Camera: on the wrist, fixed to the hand. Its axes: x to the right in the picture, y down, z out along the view.
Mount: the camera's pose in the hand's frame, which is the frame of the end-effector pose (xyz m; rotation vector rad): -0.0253 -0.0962 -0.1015 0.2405 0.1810 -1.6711
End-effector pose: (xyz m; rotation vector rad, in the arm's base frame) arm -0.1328 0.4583 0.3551 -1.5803 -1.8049 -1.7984
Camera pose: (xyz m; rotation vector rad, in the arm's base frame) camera -0.2458 0.3898 0.3029 -0.4045 2.2481 1.1373
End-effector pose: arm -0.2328 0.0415 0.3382 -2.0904 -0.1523 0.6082
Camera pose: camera -0.1945 0.0111 0.4716 -1.1358 -1.4136 -0.5578
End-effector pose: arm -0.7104 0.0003 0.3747 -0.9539 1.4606 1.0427
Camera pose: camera -0.6461 -0.1247 0.3955 -1.5678 0.4461 -0.4468
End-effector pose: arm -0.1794 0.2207 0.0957 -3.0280 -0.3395 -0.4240
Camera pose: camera -0.2516 0.2995 0.1893 -1.7047 -2.4973 -0.5603
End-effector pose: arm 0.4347 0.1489 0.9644 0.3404 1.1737 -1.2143
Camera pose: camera 0.3034 0.2017 0.9772 0.5291 -1.3867 2.7189
